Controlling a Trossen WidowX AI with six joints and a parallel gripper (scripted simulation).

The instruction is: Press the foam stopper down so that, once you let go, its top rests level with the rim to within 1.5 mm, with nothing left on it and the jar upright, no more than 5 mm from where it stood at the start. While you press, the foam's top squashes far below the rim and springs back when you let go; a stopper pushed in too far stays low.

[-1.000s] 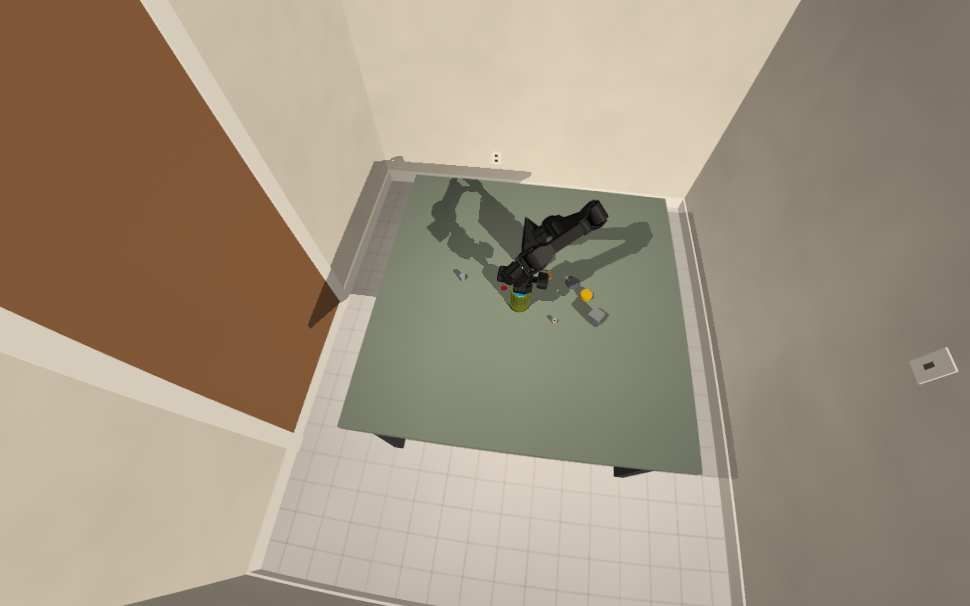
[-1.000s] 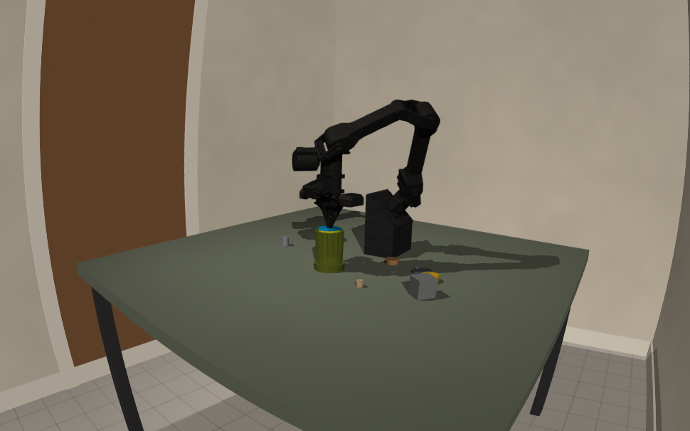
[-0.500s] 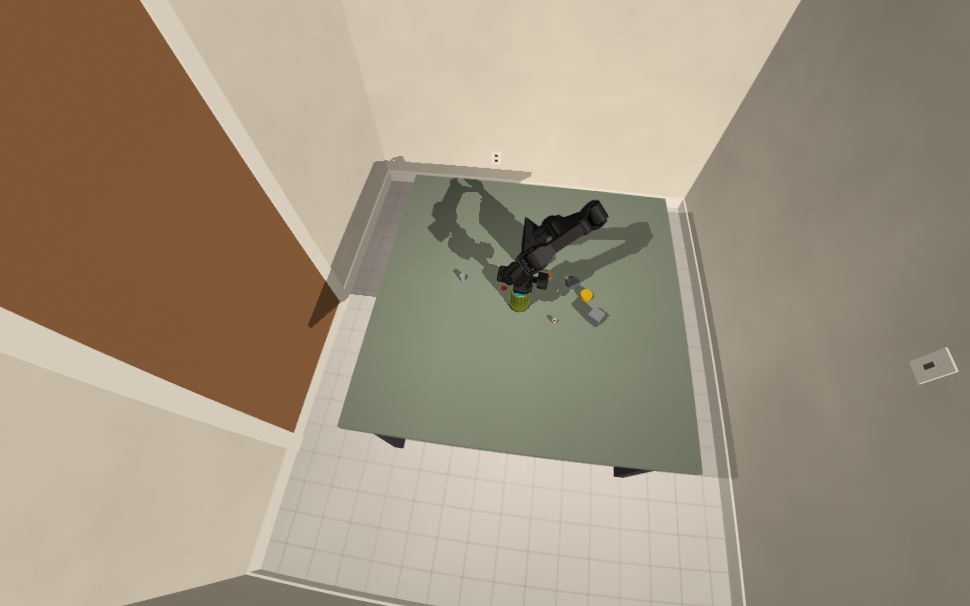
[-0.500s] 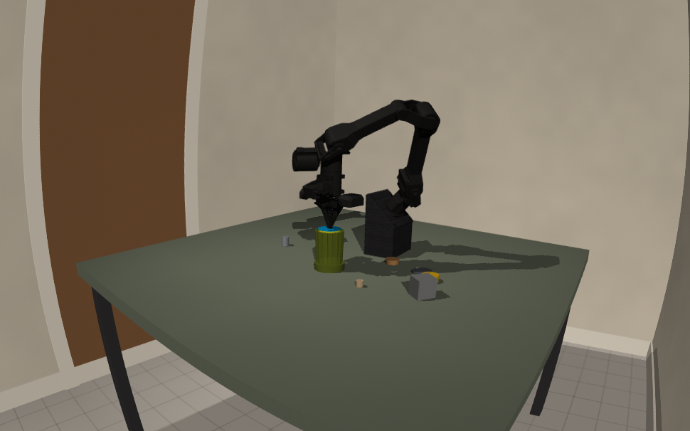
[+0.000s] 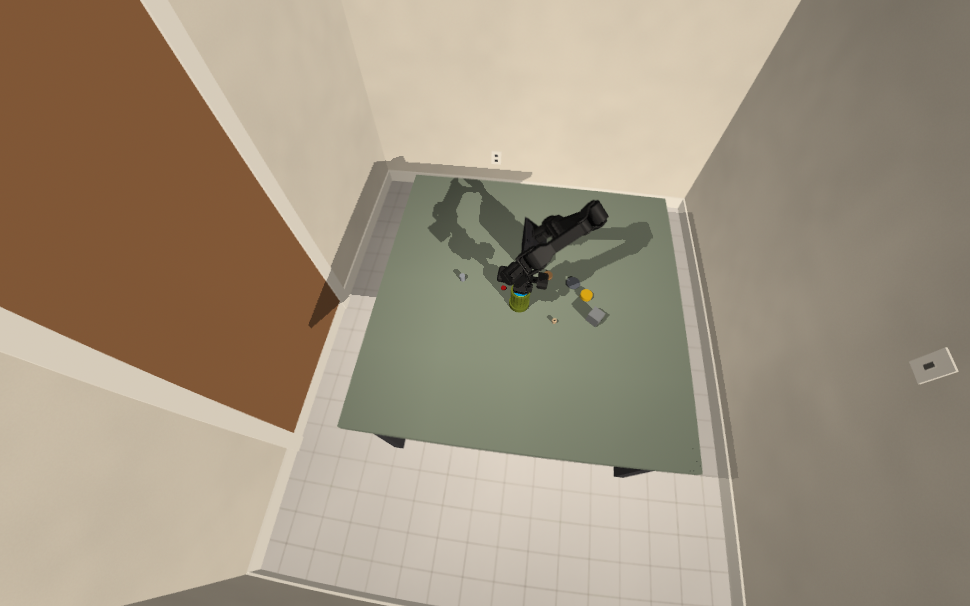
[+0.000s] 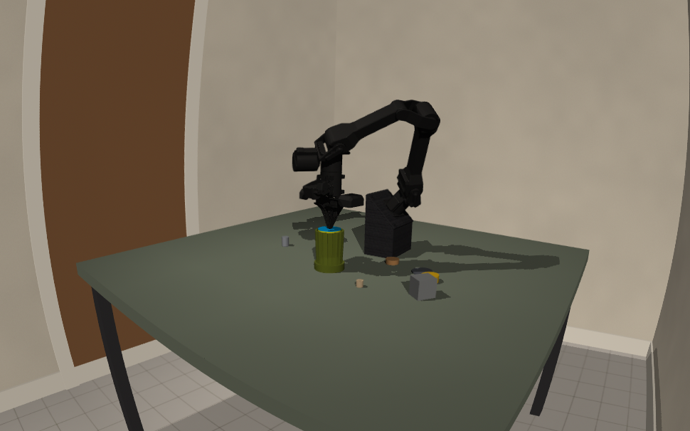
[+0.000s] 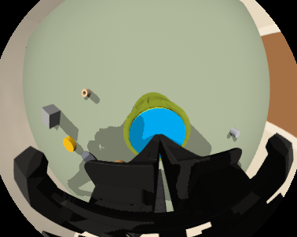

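My gripper is now 5 cm above the blue foam stopper. Also, from my hand: brown disc 15 cm behind, 11 cm to the left, 14 cm below; tan peg 6 cm ahead, 15 cm to the left, 14 cm below; red dot 6 cm behind, 7 cm to the right, 15 cm below.
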